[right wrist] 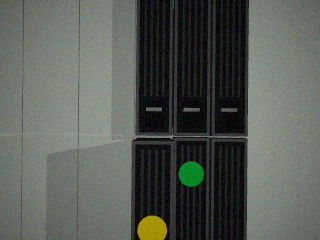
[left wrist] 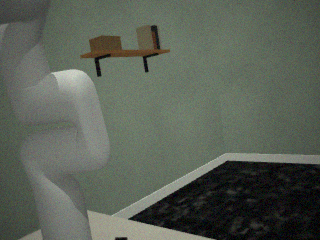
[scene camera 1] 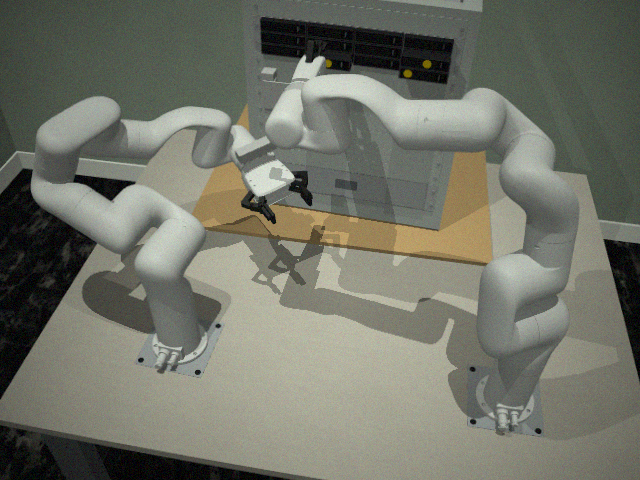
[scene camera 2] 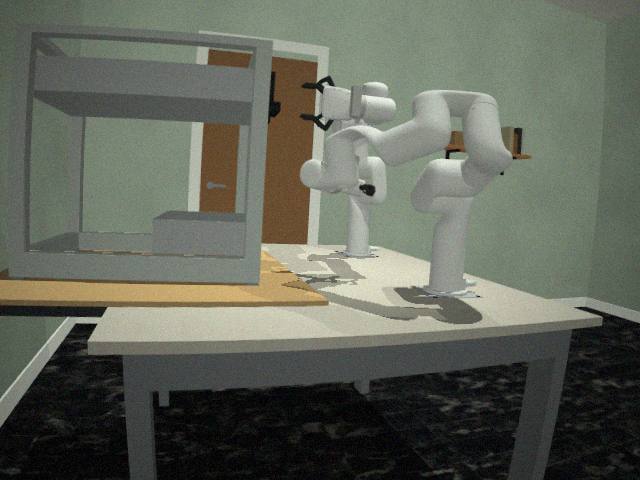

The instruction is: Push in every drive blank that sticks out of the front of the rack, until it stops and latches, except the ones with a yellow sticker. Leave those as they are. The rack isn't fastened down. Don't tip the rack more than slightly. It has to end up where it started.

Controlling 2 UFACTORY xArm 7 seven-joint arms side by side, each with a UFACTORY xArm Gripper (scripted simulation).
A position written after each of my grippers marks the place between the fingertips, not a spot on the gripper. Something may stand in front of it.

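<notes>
My left gripper [scene camera 1: 292, 210]. My right gripper [scene camera 1: 319, 62]. Grey rack [scene camera 2: 81, 87], also [right wrist: 75, 75] and [scene camera 1: 375, 178]. In the left wrist view, the rack is out of frame.
</notes>
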